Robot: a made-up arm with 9 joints. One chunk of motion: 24 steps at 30 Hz.
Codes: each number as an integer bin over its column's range. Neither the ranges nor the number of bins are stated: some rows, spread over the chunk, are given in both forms.
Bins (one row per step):
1: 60 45 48 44 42 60 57 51 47
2: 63 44 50 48 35 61 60 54 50
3: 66 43 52 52 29 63 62 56 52
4: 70 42 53 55 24 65 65 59 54
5: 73 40 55 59 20 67 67 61 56
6: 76 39 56 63 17 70 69 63 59
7: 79 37 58 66 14 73 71 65 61
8: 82 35 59 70 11 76 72 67 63
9: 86 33 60 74 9 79 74 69 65
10: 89 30 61 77 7 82 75 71 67
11: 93 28 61 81 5 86 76 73 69
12: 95 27 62 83 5 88 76 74 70
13: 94 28 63 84 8 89 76 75 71
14: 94 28 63 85 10 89 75 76 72
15: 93 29 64 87 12 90 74 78 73
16: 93 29 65 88 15 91 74 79 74
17: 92 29 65 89 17 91 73 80 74
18: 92 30 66 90 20 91 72 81 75
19: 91 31 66 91 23 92 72 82 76
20: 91 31 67 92 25 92 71 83 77
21: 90 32 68 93 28 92 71 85 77
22: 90 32 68 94 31 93 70 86 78
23: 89 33 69 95 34 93 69 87 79
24: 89 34 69 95 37 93 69 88 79
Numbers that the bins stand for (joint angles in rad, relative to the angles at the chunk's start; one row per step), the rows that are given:
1: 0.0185 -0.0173 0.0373 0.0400 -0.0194 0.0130 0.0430 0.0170 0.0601
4: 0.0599 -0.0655 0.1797 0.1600 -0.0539 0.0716 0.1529 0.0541 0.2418
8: 0.1096 -0.1779 0.3506 0.3236 -0.0789 0.2005 0.2491 0.0913 0.4755
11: 0.1552 -0.2903 0.4076 0.4436 -0.0904 0.3177 0.3040 0.1192 0.6312
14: 0.1593 -0.2903 0.4645 0.4873 -0.0808 0.3528 0.2903 0.1331 0.7091
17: 0.1510 -0.2742 0.5215 0.5309 -0.0674 0.3763 0.2628 0.1517 0.7610
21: 0.1427 -0.2261 0.6070 0.5745 -0.0463 0.3880 0.2354 0.1749 0.8389
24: 0.1386 -0.1939 0.6355 0.5964 -0.0290 0.3997 0.2079 0.1889 0.8908
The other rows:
2: 0.0309 -0.0333 0.0942 0.0836 -0.0328 0.0247 0.0842 0.0309 0.1380
3: 0.0433 -0.0494 0.1512 0.1273 -0.0443 0.0482 0.1117 0.0402 0.1899
5: 0.0723 -0.0976 0.2367 0.2036 -0.0616 0.0951 0.1804 0.0634 0.2937
6: 0.0847 -0.1136 0.2652 0.2473 -0.0674 0.1302 0.2079 0.0727 0.3716
7: 0.0972 -0.1458 0.3221 0.2800 -0.0731 0.1654 0.2354 0.0820 0.4235
9: 0.1262 -0.2100 0.3791 0.3673 -0.0827 0.2357 0.2766 0.1006 0.5274
10: 0.1386 -0.2582 0.4076 0.4000 -0.0866 0.2708 0.2903 0.1099 0.5793
12: 0.1634 -0.3064 0.4361 0.4655 -0.0904 0.3411 0.3040 0.1238 0.6572
13: 0.1593 -0.2903 0.4645 0.4764 -0.0846 0.3528 0.3040 0.1285 0.6831
15: 0.1552 -0.2742 0.4930 0.5091 -0.0770 0.3645 0.2766 0.1424 0.7351
16: 0.1552 -0.2742 0.5215 0.5200 -0.0712 0.3763 0.2766 0.1471 0.7610
18: 0.1510 -0.2582 0.5500 0.5418 -0.0616 0.3763 0.2491 0.1564 0.7870
19: 0.1469 -0.2421 0.5500 0.5527 -0.0559 0.3880 0.2491 0.1610 0.8129
20: 0.1469 -0.2421 0.5785 0.5636 -0.0520 0.3880 0.2354 0.1657 0.8389
22: 0.1427 -0.2261 0.6070 0.5855 -0.0405 0.3997 0.2216 0.1796 0.8648
23: 0.1386 -0.2100 0.6355 0.5964 -0.0347 0.3997 0.2079 0.1842 0.8908

